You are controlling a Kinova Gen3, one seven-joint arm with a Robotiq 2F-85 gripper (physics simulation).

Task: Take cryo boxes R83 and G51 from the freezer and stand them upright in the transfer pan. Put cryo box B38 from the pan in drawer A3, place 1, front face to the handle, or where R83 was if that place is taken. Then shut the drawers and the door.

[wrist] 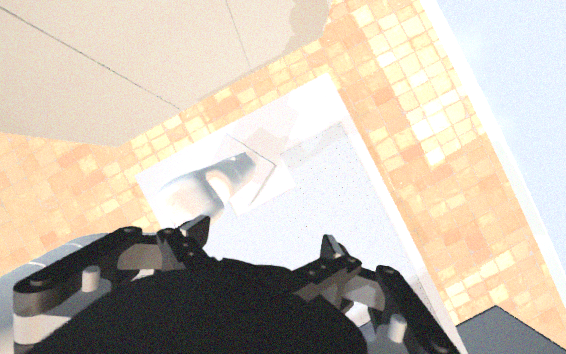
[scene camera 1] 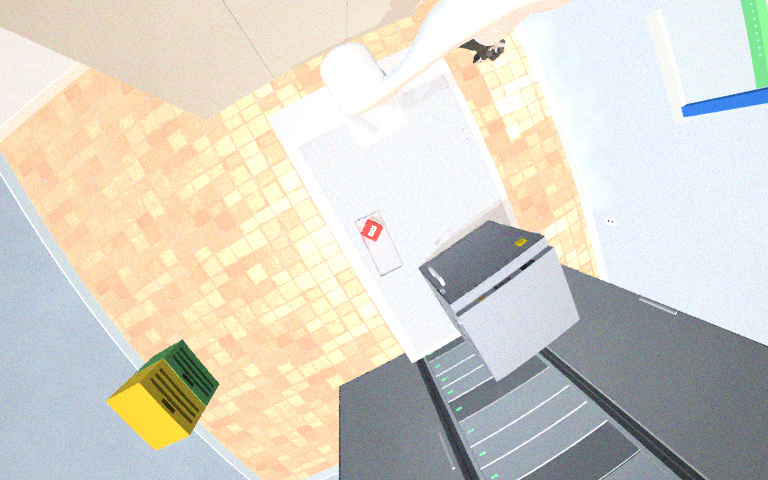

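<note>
The freezer (scene camera 1: 481, 263) is a box with dark grey and light grey faces at the bench's lower right in the scene view. A pale handle (scene camera 1: 436, 276) shows on it; its inside, the drawers and boxes R83 and G51 do not show. The transfer pan (scene camera 1: 391, 270) is a thin-rimmed rectangle on the bench, left of the freezer. A red box (scene camera 1: 372, 230) with a white label, too small to read, is at the pan's upper end. My gripper (scene camera 1: 484, 50) (wrist: 264, 237) is open and empty, far above the freezer and pan in the scene picture.
The white bench (scene camera 1: 346, 212) (wrist: 367, 162) bears the arm's base. My pale arm (scene camera 1: 421, 53) spans its top end in the scene view. A dark rack (scene camera 1: 378, 430) with lit strips stands beyond the freezer. Yellow (scene camera 1: 148, 407) and green (scene camera 1: 195, 370) bins are at the lower left.
</note>
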